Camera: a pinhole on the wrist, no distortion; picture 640 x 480 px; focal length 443.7 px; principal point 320.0 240.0 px. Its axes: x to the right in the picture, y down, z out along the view. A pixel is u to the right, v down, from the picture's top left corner.
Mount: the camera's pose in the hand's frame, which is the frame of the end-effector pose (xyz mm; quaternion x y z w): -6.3 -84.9 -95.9 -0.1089 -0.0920 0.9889 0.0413
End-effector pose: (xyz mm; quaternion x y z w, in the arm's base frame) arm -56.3 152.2 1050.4 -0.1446 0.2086 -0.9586 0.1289
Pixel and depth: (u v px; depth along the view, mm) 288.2 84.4 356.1
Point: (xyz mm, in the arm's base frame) 78.9 92.4 1289.7
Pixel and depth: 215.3 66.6 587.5
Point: 116.3 -68.8 1513.1
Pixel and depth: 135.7 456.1 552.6
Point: -72.5 383.6 1647.1
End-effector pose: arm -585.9 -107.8 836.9 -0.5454 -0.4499 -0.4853 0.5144
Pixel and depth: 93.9 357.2 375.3
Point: -819.5 193.3 959.4
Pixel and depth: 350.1 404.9 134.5
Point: -745.1 -75.4 808.5
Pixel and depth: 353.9 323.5 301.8
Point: -774.9 83.2 761.9
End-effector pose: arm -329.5 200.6 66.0 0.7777 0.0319 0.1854 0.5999
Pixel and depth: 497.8 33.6 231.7
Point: -417.7 47.2 -5.8
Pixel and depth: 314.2 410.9 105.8
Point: -334.2 233.8 -76.7
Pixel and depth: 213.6 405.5 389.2
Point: -199.5 34.2 -280.9
